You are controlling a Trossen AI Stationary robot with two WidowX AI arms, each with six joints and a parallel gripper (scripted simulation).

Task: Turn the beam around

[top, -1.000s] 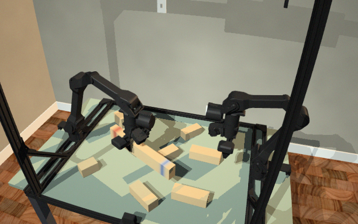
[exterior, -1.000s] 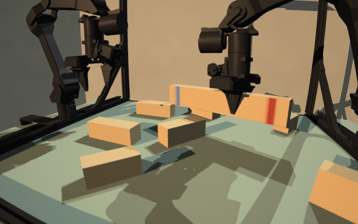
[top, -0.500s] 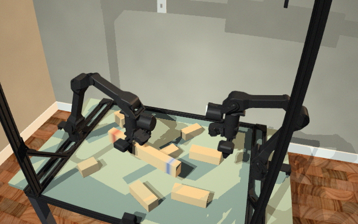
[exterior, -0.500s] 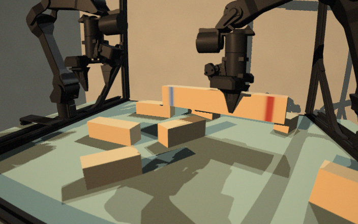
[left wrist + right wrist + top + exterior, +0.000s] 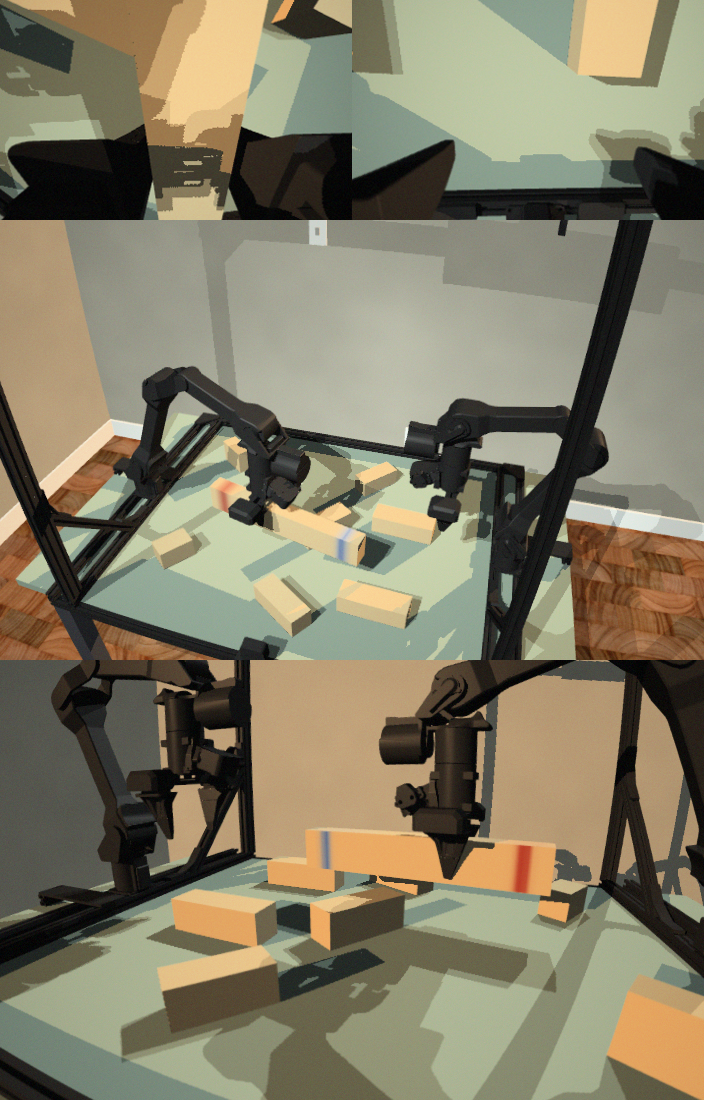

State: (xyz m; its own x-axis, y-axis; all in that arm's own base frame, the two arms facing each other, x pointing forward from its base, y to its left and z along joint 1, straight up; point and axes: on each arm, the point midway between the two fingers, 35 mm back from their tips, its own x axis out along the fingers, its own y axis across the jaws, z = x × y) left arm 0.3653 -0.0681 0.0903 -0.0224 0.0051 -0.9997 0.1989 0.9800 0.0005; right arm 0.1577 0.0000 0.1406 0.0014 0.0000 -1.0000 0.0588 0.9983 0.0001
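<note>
Now: the beam 5 cm to the right of my left hand, 1 cm below it and 1 cm behind it.
</note>
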